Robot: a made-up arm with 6 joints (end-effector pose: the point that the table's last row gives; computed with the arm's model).
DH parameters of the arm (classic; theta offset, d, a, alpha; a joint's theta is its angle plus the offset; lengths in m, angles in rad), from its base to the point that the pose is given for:
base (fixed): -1.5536 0 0.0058 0
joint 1: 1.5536 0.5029 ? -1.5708
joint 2: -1.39 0 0.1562 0
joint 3: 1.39 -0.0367 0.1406 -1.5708
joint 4: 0 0.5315 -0.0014 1.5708
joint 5: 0 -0.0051 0.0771 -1.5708
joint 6: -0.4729 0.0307 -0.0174 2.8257
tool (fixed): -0.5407 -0.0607 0 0
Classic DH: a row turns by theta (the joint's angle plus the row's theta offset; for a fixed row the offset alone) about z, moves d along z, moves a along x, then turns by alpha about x.
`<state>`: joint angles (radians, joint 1 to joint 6).
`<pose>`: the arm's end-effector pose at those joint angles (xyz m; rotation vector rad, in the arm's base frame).
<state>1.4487 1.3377 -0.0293 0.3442 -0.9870 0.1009</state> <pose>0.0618 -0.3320 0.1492 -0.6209 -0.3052 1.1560</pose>
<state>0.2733 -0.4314 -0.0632 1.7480 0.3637 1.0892</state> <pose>0.3475 0.0393 0.1580 0.4033 0.7189 -2.3323</pose>
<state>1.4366 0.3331 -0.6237 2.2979 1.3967 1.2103</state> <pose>0.0264 0.3952 0.1203 -0.4100 1.8601 -1.1641</pose>
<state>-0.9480 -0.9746 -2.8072 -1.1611 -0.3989 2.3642</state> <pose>-0.3164 0.5293 0.9873 -0.3722 2.8376 -0.8564</pose>
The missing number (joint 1, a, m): -0.0272
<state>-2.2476 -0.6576 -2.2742 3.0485 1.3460 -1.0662</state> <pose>0.0974 0.1273 1.3143 -0.2394 -2.4740 0.8263</pose>
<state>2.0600 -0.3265 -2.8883 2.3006 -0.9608 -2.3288</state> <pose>0.1898 -0.0709 1.1520 1.7388 -1.1414 -0.1754</pose>
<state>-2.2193 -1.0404 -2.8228 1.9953 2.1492 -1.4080</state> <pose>0.4664 0.4629 0.9119 -1.0666 -0.3732 1.4458</pose>
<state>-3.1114 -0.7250 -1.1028 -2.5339 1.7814 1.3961</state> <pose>-0.3826 0.0736 0.9955 1.4881 -1.8001 -0.1612</pose>
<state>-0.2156 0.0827 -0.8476 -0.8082 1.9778 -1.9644</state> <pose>0.4258 -0.2292 0.2670 0.6049 1.1176 1.5928</pose>
